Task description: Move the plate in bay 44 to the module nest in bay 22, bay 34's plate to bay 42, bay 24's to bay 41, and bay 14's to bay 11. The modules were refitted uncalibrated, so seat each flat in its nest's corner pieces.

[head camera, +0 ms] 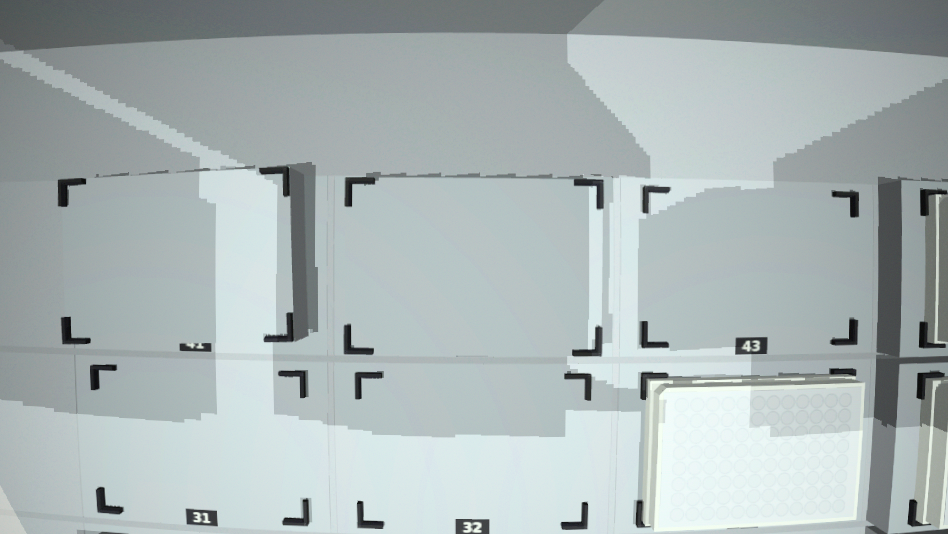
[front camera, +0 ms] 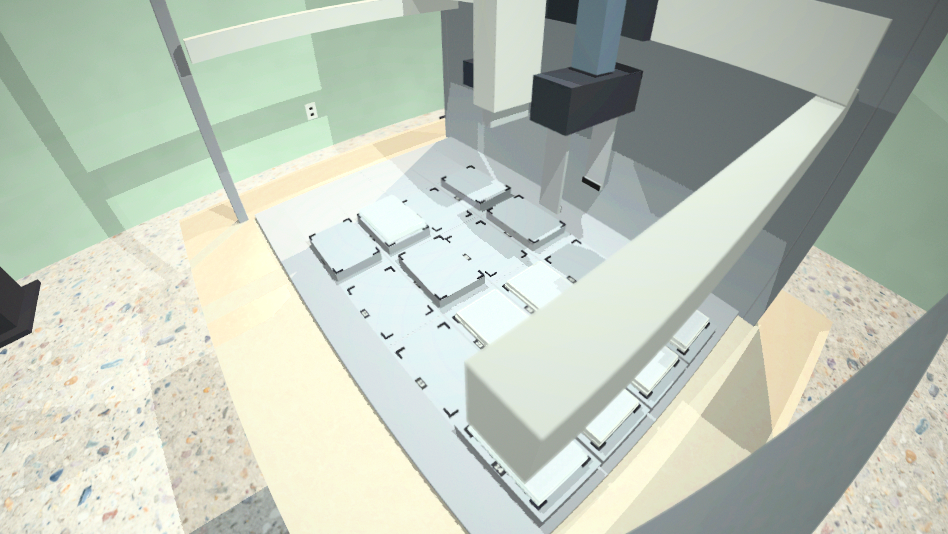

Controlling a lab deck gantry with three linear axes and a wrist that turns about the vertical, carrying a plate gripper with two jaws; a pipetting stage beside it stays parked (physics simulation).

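Where they show: gripper, fingertip midpoint: (front camera: 572, 196); robot's base, origin of the base link: (front camera: 314, 243).
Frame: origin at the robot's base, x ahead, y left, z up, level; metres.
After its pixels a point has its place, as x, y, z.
Note:
My gripper (front camera: 569, 192) @(0.358, 0.319, 0.158) is open, its jaws empty, high over the back of the deck. White plates sit in bay 44 (front camera: 689, 330) @(0.606, 0.355, 0.029) (head camera: 942, 271) @(0.494, 0.363, 0.023), bay 34 (front camera: 653, 371) @(0.605, 0.246, 0.029) (head camera: 936, 457) @(0.494, 0.256, 0.024), bay 24 (front camera: 611, 417) @(0.606, 0.144, 0.029) and bay 14 (front camera: 560, 469) @(0.608, 0.046, 0.029). The arm beam partly covers these in the front view. The raised nest in bay 22 (front camera: 441, 268) @(0.239, 0.147, 0.019) is bare. The nests in bay 42 (front camera: 525, 218) @(0.229, 0.362, 0.019) (head camera: 467, 265) @(0.225, 0.364, 0.019) and bay 41 (front camera: 472, 182) @(0.056, 0.366, 0.019) (head camera: 159, 265) @(0.056, 0.364, 0.019) are bare, with black corner pieces; bay 41's looks slightly turned. Bay 11's nest (front camera: 343, 246) @(0.071, 0.038, 0.019) is bare. Bay 22 does not show in the head view.
Other plates sit in bay 21 (front camera: 392, 220) @(0.081, 0.144, 0.033), bay 33 (front camera: 536, 283) @(0.366, 0.251, 0.014) (head camera: 762, 457) @(0.391, 0.257, 0.014) and bay 23 (front camera: 492, 318) @(0.375, 0.144, 0.014). The bay 43 nest (head camera: 749, 271) @(0.390, 0.362, 0.000) stands right of bay 42. The parked pipetting stage (front camera: 507, 59) hangs beside the gripper. A long pale beam (front camera: 636, 291) @(0.622, -0.027, 0.400) crosses the front view.

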